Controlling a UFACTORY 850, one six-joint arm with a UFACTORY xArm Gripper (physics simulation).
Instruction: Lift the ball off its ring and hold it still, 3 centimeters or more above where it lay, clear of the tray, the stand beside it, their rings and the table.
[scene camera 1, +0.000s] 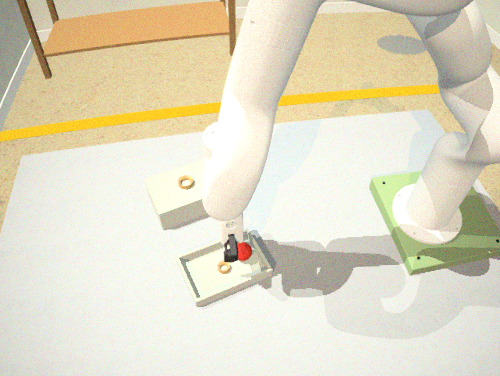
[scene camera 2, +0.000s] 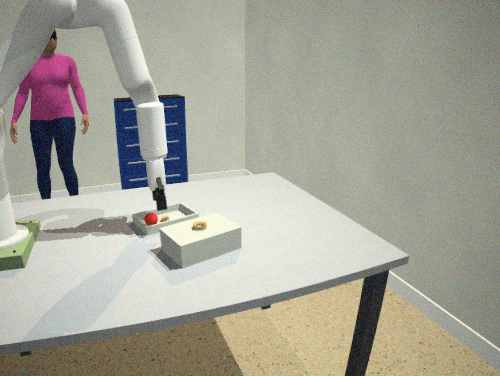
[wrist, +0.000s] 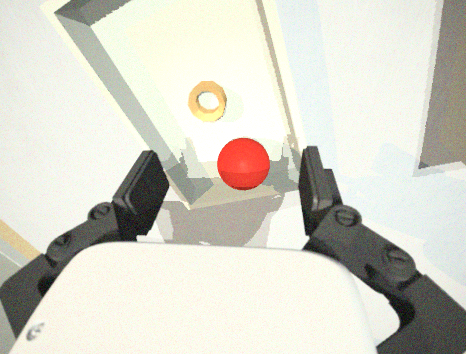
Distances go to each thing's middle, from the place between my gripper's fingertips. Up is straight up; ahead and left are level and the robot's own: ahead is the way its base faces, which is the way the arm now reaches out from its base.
My hand is 5 cm above the red ball (wrist: 243, 164), 3 cm past it and 1 cm to the left of it. The rest, counted from my hand: pale block-shaped stand (scene camera 2: 190, 242) 20 cm to the right, 10 cm ahead, 3 cm below; then shallow pale tray (scene camera 1: 208, 277) 6 cm below, 2 cm to the left, 1 cm ahead.
